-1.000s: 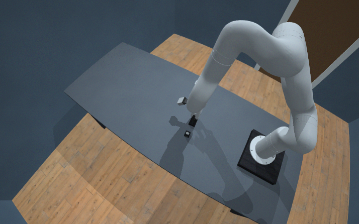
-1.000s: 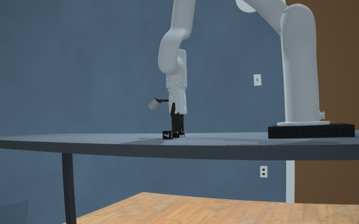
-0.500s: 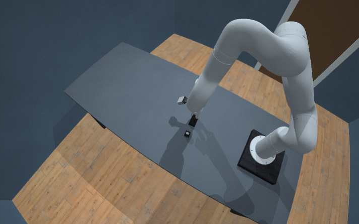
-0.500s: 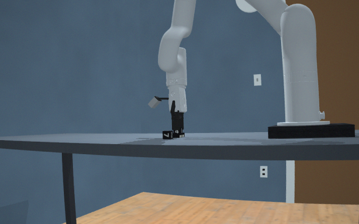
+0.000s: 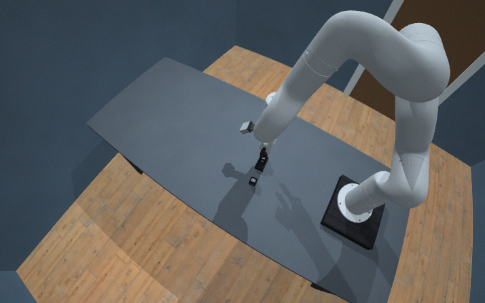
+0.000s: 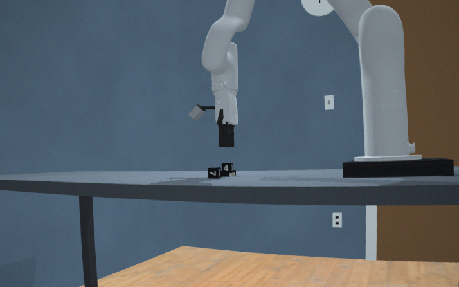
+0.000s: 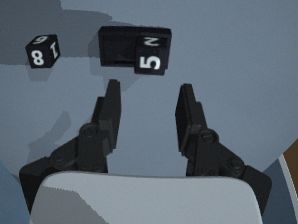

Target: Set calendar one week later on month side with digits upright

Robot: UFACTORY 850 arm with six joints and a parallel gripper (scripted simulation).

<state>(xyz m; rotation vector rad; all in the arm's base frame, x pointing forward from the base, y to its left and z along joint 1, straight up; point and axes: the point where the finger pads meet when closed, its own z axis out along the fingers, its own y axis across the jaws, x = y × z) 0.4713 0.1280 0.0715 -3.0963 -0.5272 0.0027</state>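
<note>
The calendar cube lies 12 cm to the left of my hand, 9 cm below it and 4 cm behind it. From my hand the other things lie so: black tray 10 cm below, 2 cm to the left, 1 cm behind.
</note>
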